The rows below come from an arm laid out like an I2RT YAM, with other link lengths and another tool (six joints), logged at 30 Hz.
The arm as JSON. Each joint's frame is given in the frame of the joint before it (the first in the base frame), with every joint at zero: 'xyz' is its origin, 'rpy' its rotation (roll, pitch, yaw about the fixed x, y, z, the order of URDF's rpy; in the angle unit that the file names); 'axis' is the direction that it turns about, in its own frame. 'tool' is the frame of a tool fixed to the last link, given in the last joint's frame.
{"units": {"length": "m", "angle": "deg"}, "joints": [
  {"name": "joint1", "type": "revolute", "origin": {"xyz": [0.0, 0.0, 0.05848], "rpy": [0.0, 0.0, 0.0]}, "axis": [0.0, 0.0, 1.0]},
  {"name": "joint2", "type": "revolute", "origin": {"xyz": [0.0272, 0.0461, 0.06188], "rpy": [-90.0, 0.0, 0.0]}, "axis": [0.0, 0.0, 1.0]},
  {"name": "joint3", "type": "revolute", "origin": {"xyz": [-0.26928, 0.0, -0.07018], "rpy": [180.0, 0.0, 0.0]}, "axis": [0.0, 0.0, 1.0]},
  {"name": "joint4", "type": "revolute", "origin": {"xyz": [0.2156, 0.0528, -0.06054], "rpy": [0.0, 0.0, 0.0]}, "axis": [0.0, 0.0, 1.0]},
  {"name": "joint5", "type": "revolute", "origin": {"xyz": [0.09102, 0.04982, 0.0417], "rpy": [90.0, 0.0, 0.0]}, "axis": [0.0, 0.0, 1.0]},
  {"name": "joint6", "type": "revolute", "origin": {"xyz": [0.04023, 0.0, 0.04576], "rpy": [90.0, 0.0, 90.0]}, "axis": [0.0, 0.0, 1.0]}
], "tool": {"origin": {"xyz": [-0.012, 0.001, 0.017], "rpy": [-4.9, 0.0, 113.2]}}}
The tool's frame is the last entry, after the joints.
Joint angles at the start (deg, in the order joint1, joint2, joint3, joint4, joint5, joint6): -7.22, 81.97, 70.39, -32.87, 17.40, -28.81
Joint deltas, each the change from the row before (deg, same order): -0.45, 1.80, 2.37, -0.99, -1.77, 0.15; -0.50, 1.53, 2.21, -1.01, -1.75, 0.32; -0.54, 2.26, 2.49, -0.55, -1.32, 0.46; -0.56, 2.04, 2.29, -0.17, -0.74, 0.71; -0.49, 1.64, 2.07, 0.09, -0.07, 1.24; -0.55, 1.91, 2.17, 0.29, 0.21, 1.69; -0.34, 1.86, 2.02, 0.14, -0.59, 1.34; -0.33, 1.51, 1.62, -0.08, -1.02, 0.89; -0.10, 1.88, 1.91, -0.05, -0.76, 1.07; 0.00, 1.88, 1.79, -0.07, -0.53, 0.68
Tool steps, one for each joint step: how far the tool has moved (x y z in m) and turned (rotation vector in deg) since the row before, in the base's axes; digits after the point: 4 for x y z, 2 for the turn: 0.0074, -0.0017, 0.0024, 1.38, 0.20, 0.71; 0.0063, -0.0019, 0.0026, 1.48, 0.05, 0.52; 0.0096, -0.0032, 0.0010, 1.27, 0.03, 0.07; 0.0092, -0.0040, 0.0014, 0.97, -0.39, -0.54; 0.0081, -0.0042, 0.0027, 0.77, -0.91, -1.30; 0.0093, -0.0052, 0.0019, 0.86, -1.06, -1.86; 0.0090, -0.0032, 0.0007, 1.23, -0.81, -0.83; 0.0068, -0.0024, -0.0001, 1.28, -0.45, -0.20; 0.0087, -0.0015, -0.0009, 1.23, -0.41, -0.29; 0.0085, -0.0011, -0.0020, 0.84, -0.11, -0.09
